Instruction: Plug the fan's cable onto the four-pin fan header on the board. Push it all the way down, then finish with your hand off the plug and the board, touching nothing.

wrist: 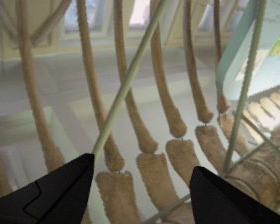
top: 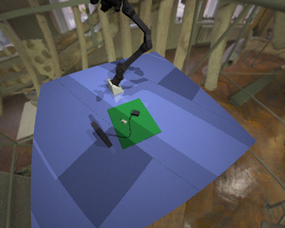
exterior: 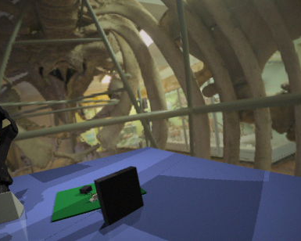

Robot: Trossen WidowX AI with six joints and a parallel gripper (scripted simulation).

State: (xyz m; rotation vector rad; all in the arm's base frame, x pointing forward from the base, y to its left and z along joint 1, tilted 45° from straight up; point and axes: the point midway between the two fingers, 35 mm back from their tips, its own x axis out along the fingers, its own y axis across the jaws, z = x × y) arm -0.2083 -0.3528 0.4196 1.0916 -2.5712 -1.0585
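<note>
Now: gripper tip 560 mm short of the black cable, 20 mm to the left of it and 600 mm above it. From my gripper tip the other things lie so: green board (580 mm ahead, 40 mm to the right, 620 mm below); white four-pin header (570 mm ahead, 90 mm to the right, 610 mm below); fan plug (550 mm ahead, 600 mm below).
</note>
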